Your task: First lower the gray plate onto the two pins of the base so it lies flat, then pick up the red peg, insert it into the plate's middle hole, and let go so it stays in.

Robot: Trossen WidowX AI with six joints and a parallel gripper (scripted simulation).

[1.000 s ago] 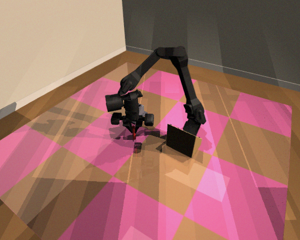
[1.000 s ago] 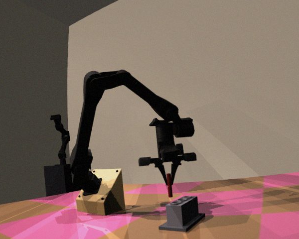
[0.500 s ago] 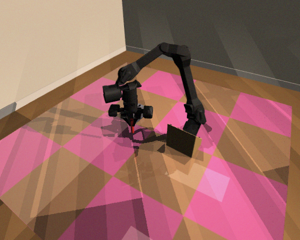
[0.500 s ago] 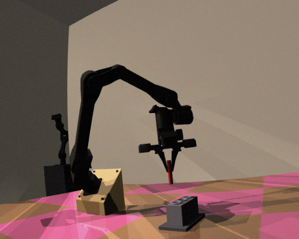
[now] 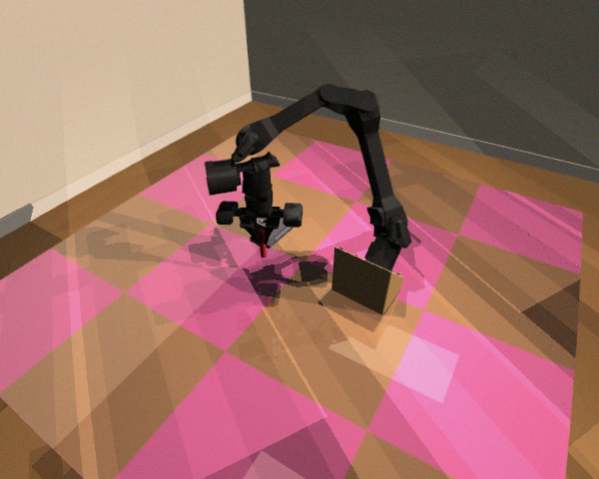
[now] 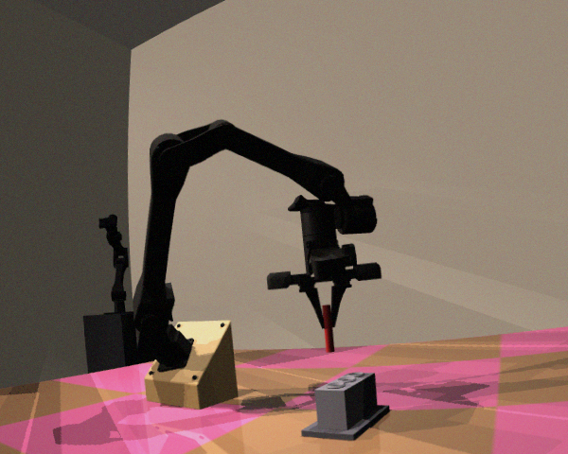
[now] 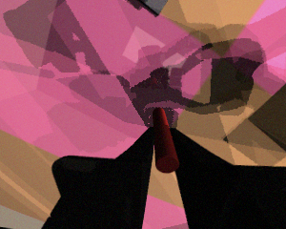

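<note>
My gripper tip is 7 cm short of the gray plate, 17 cm to the left of it and 7 cm above it. Also, from my gripper tip: red peg: right at my gripper tip.
</note>
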